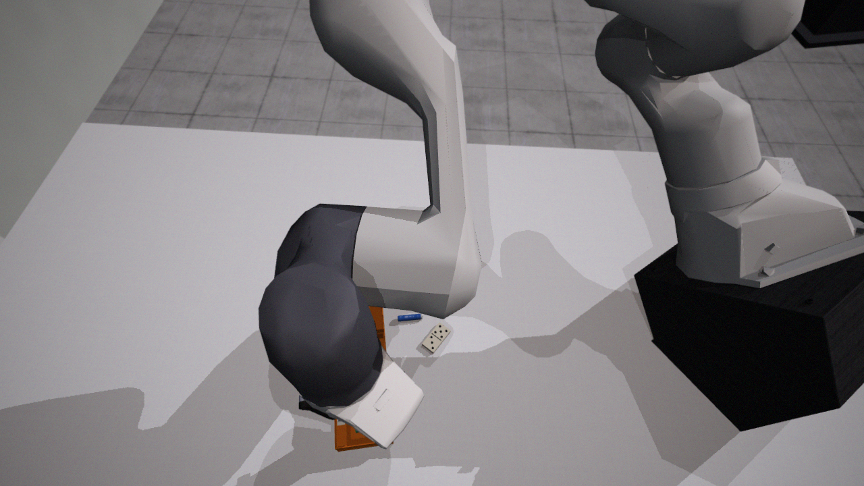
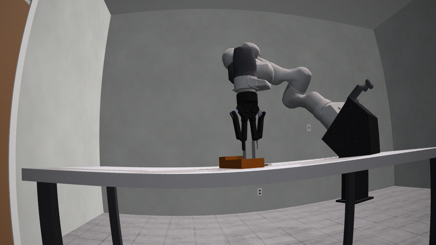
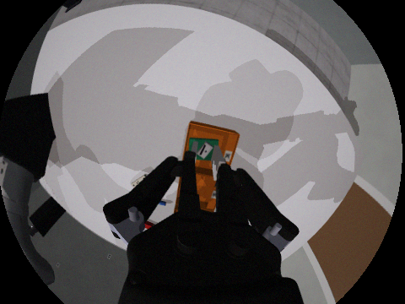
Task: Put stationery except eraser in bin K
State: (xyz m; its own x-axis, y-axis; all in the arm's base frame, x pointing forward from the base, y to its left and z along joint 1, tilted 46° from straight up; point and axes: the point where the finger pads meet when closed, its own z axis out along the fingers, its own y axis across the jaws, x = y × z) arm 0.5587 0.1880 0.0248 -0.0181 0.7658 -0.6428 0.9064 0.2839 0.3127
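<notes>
Now: hand 40 mm above the grey metal thing. Also, from my hand: white domino 120 mm behind, 120 mm to the right, 60 mm below; then tray 10 mm ahead, 80 mm to the right, 40 mm below; then green pad 50 mm below.
</notes>
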